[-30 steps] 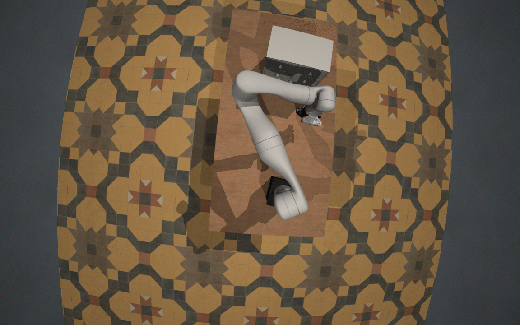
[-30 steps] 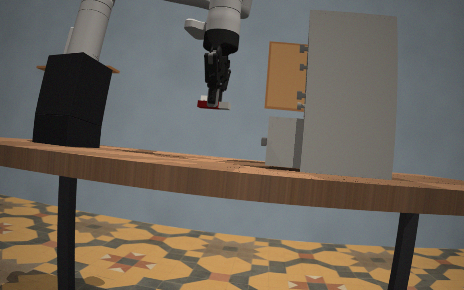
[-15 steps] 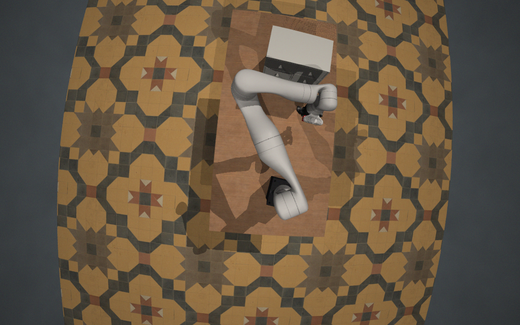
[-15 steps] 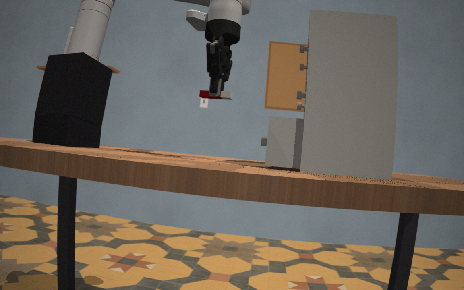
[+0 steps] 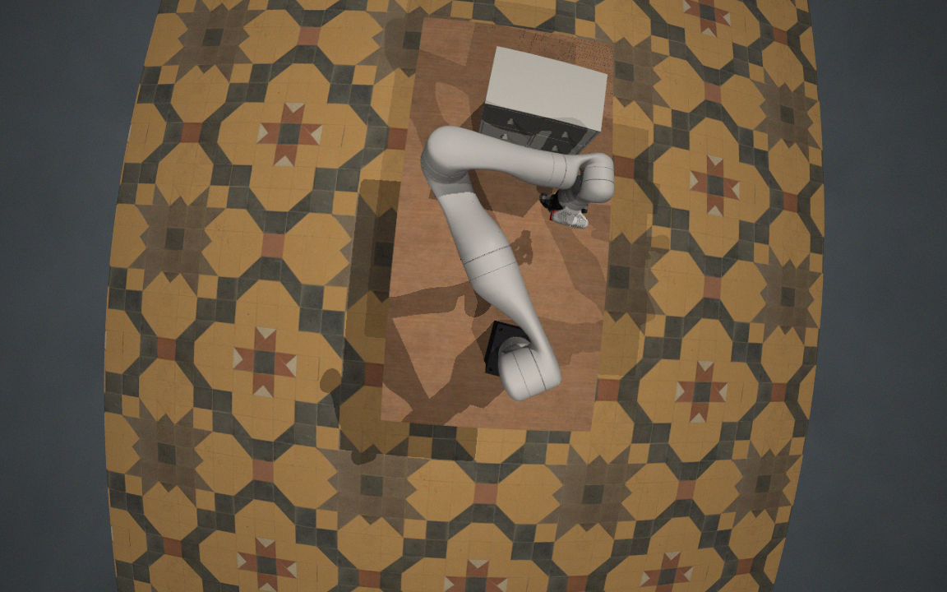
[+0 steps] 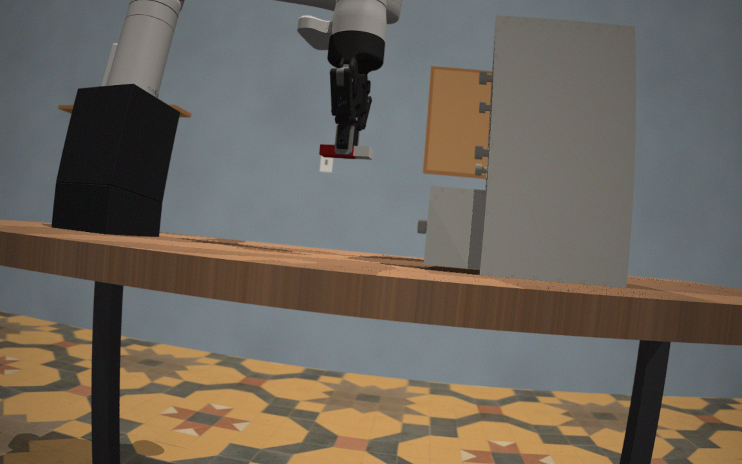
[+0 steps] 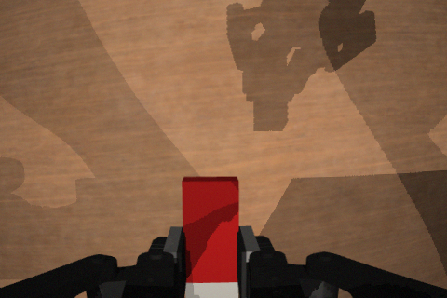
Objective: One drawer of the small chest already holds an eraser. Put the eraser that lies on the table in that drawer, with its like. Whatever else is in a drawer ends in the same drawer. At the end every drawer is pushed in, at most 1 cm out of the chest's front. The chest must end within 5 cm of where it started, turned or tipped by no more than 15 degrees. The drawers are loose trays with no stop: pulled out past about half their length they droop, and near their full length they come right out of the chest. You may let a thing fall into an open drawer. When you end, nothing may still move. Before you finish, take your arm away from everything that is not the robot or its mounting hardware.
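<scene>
My hand is 10 mm short of the white eraser and 10 mm above it. From my hand the other things lie so: dark block 180 mm ahead, 140 mm below.
</scene>
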